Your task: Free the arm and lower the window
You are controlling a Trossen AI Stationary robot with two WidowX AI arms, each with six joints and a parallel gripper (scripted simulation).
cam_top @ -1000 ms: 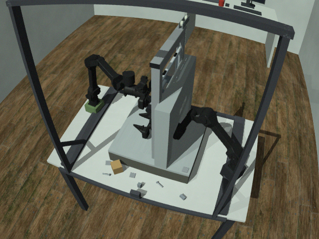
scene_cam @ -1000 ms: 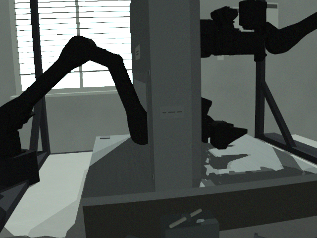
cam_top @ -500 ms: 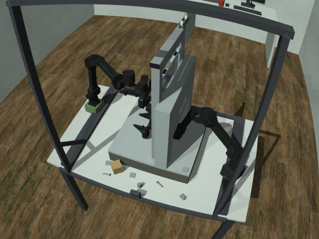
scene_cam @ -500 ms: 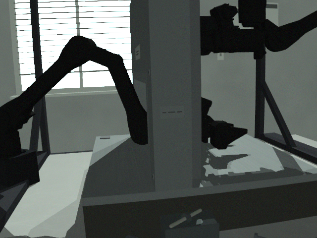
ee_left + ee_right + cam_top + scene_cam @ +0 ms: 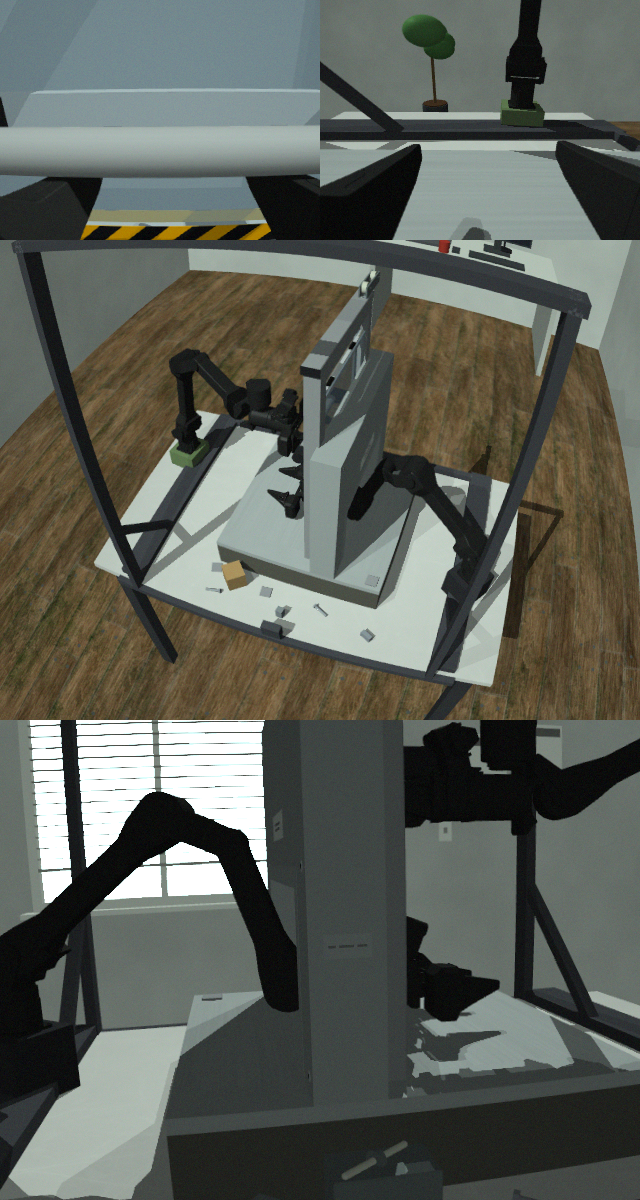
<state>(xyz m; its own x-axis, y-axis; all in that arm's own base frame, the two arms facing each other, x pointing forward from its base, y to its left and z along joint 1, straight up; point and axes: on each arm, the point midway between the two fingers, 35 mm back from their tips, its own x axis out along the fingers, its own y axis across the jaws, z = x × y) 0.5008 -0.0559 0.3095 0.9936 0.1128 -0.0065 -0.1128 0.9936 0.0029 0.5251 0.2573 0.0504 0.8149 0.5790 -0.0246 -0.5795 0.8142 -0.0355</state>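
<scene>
The window sash lies 1 cm ahead of my left hand, 3 cm to the right of it and 6 cm above it. Round my left hand: box 30 cm behind, 7 cm to the left, 34 cm below.
</scene>
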